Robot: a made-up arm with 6 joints.
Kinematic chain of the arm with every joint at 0, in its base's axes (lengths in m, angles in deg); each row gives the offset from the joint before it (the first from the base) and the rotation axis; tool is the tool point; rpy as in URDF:
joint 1: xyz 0 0 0.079 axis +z
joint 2: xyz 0 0 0 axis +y
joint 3: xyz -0.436 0 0.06 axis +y
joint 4: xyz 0.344 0 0.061 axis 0.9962 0 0.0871
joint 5: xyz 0 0 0 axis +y
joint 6: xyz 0.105 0 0.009 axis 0.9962 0 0.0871
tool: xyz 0 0 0 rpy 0 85 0
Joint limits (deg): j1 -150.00..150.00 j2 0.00..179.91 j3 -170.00..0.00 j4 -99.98..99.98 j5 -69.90..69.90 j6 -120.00..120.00
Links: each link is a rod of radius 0.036 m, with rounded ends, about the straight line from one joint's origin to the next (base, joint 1, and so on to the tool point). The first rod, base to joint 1, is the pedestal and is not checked.
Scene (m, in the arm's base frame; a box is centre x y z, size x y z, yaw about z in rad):
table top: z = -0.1
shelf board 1: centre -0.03 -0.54 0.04 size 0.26 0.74 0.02 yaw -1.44
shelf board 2: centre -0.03 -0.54 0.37 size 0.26 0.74 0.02 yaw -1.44
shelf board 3: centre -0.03 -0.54 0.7 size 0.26 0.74 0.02 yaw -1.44
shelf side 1: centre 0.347 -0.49 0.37 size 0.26 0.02 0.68 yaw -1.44
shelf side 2: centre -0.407 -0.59 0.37 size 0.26 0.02 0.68 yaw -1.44
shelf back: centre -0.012 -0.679 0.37 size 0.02 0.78 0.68 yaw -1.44
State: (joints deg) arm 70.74 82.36 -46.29 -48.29 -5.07 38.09
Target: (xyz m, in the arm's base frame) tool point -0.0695 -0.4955 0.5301
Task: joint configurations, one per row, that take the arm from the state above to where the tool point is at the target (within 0.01 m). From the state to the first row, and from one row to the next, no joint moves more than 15 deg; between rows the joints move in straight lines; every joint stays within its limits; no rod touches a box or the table.
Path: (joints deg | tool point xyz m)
1: 56.04 79.84 -49.92 -44.50 -5.60 39.39 | 0.2225 0.3431 0.3624
2: 41.35 77.31 -53.55 -40.70 -6.14 40.69 | 0.2986 0.2724 0.4090
3: 26.65 74.79 -57.19 -36.91 -6.67 42.00 | 0.3490 0.1833 0.4562
4: 11.96 72.27 -60.82 -33.11 -7.21 43.30 | 0.3691 0.0855 0.5032
5: -2.74 69.75 -64.45 -29.32 -7.74 44.60 | 0.3580 -0.0103 0.5494
6: -17.44 67.22 -68.08 -25.53 -8.28 45.90 | 0.3186 -0.0933 0.5945
7: -32.13 64.70 -71.71 -21.73 -8.81 47.21 | 0.2578 -0.1549 0.6375
8: -44.78 69.50 -74.08 -28.50 -4.01 45.38 | 0.2467 -0.2400 0.6204
9: -57.42 74.30 -76.45 -35.27 0.79 43.56 | 0.2070 -0.3257 0.6006
10: -70.07 79.10 -78.82 -42.04 5.60 41.74 | 0.1386 -0.4028 0.5787
11: -82.71 83.90 -81.18 -48.81 10.40 39.91 | 0.0445 -0.4620 0.5550
12: -95.36 88.70 -83.55 -55.58 15.20 38.09 | -0.0695 -0.4955 0.5301

